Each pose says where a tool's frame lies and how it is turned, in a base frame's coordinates. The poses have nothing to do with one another.
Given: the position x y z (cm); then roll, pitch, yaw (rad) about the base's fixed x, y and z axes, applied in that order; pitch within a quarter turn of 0, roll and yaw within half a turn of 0.
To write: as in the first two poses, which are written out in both.
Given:
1: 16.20 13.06 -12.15 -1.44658 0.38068 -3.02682
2: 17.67 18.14 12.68 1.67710 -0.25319 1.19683
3: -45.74 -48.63 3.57 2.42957 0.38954 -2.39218
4: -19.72 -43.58 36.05 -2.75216 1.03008 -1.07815
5: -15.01 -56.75 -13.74 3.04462 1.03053 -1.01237
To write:
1: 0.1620 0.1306 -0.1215 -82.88 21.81 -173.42
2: 0.1767 0.1814 0.1268 96.09 -14.51 68.57
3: -0.4574 -0.4863 0.0357 139.20 22.32 -137.06
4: -0.1972 -0.4358 0.3605 -157.69 59.02 -61.77
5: -0.1501 -0.5675 -0.1374 174.44 59.05 -58.00
